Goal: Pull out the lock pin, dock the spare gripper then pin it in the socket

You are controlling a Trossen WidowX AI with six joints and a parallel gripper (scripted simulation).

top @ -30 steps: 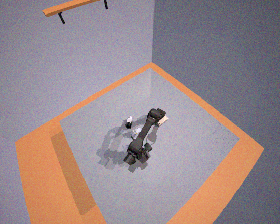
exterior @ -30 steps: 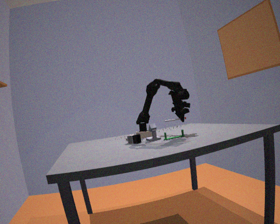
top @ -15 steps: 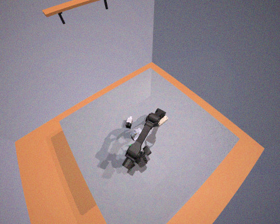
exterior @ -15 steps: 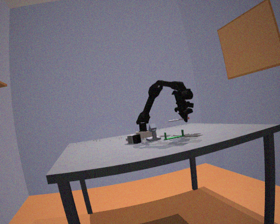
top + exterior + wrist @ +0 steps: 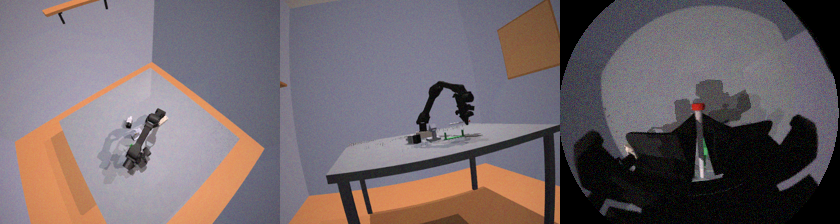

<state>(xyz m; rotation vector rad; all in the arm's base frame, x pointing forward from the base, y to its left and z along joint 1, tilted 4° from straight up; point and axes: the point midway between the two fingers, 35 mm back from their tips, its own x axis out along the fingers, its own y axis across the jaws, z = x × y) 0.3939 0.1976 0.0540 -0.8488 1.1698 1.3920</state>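
Right now the green bar-shaped rack is 10 mm behind my gripper tip, 100 mm to the right of it and 50 mm below it. The rest, counted from my gripper tip: spare gripper 140 mm behind, 360 mm to the right, 40 mm below; then grey socket mount 100 mm behind, 220 mm to the right, 20 mm below.
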